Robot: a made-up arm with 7 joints. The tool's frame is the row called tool.
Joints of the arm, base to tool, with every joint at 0 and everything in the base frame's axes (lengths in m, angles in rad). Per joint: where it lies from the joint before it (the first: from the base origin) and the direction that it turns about. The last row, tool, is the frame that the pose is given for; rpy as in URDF.
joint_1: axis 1 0 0 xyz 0.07 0.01 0.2
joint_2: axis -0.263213 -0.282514 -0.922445 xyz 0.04 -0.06 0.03
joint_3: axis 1 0 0 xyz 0.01 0.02 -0.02
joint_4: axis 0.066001 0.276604 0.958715 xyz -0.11 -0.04 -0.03
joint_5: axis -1 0 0 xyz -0.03 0.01 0.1
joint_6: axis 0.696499 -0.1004 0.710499 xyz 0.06 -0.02 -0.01
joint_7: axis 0 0 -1 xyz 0.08 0.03 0.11
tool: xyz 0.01 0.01 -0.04 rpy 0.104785 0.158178 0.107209
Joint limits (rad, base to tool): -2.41..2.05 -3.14..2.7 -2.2..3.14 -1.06..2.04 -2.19..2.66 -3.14..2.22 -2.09..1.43
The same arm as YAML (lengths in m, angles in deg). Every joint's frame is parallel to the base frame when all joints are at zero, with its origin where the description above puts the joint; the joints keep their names.
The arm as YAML. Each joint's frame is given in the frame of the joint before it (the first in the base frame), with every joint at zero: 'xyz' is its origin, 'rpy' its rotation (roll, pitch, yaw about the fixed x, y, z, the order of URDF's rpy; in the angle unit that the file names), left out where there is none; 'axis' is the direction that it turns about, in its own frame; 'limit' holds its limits. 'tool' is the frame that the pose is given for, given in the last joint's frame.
units:
  length: m
  angle: deg
joints:
  - name: joint_1
    type: revolute
    origin:
      xyz: [0.07, 0.01, 0.2]
    axis: [1.0, 0.0, 0.0]
    limit:
      lower: -138.08
      upper: 117.46
  - name: joint_2
    type: revolute
    origin:
      xyz: [0.04, -0.06, 0.03]
    axis: [-0.263213, -0.282514, -0.922445]
    limit:
      lower: -179.91
      upper: 154.7
  - name: joint_3
    type: revolute
    origin:
      xyz: [0.01, 0.02, -0.02]
    axis: [1.0, 0.0, 0.0]
    limit:
      lower: -126.05
      upper: 179.91
  - name: joint_4
    type: revolute
    origin:
      xyz: [-0.11, -0.04, -0.03]
    axis: [0.066001, 0.276604, 0.958715]
    limit:
      lower: -60.73
      upper: 116.88
  - name: joint_5
    type: revolute
    origin:
      xyz: [-0.03, 0.01, 0.1]
    axis: [-1.0, 0.0, 0.0]
    limit:
      lower: -125.48
      upper: 152.41
  - name: joint_6
    type: revolute
    origin:
      xyz: [0.06, -0.02, -0.01]
    axis: [0.696499, -0.1004, 0.710499]
    limit:
      lower: -179.91
      upper: 127.2
  - name: joint_7
    type: revolute
    origin:
      xyz: [0.08, 0.03, 0.11]
    axis: [0.0, 0.0, -1.0]
    limit:
      lower: -119.75
      upper: 81.93
tool:
  origin:
    xyz: [0.01, 0.01, -0.04]
    rpy: [6.0, 9.06, 6.14]

